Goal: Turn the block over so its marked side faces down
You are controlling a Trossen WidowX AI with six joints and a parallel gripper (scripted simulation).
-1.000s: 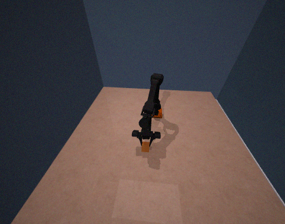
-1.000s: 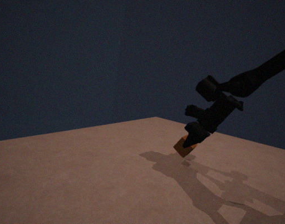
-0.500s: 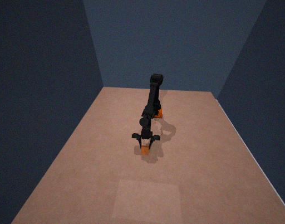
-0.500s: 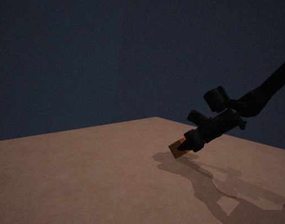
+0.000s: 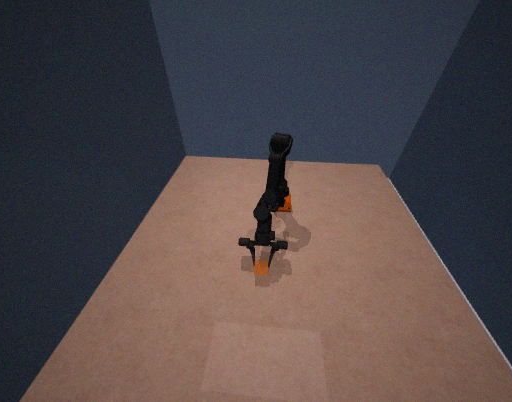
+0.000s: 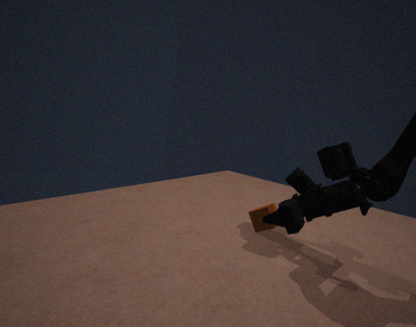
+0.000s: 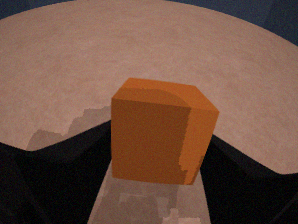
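The orange block is 1 cm below my gripper tip.
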